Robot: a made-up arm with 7 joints.
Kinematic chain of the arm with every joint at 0, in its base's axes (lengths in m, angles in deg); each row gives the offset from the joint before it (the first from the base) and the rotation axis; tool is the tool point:
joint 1: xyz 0 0 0.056 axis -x
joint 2: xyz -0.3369 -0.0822 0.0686 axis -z
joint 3: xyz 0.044 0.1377 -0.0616 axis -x
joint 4: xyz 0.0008 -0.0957 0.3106 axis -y
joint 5: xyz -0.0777 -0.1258 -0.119 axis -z
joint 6: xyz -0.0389 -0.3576 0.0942 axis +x
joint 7: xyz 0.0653 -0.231 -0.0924 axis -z
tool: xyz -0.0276 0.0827 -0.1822
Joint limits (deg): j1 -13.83..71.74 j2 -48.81..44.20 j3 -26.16..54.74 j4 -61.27..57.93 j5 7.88..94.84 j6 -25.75..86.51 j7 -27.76..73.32
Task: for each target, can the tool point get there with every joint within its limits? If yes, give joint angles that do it. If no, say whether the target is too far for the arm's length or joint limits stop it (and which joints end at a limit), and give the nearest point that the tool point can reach.
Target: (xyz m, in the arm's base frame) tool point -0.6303 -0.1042 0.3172
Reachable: yes | joints 33.92 -16.78 19.64 -13.64 79.65 55.11 -18.61
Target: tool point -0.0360 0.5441 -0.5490
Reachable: no: joint limits stop it (at a limit: joint 1, joint 2, joint 3, joint 4, joint 5, joint 7) | nearest point -0.1931 0.7831 -0.4887 | short by 0.292 m
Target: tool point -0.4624 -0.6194 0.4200
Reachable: yes | joints 9.52 -28.99 10.61 -19.31 32.48 4.19 -12.10
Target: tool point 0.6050 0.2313 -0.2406
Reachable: no: joint limits stop it (at a limit: joint 1, joint 2, joint 3, joint 4, joint 5, joint 7) | nearest point 0.2423 -0.1145 -0.1761 | short by 0.505 m
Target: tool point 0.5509 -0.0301 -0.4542
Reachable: no: joint limits stop it (at a limit: joint 1, joint 2, joint 3, joint 4, joint 7) | nearest point 0.2836 -0.2094 -0.2497 | short by 0.381 m
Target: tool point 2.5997 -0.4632 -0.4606
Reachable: no: too far | nearest point 0.3294 -0.3897 -0.1661 | short by 2.290 m
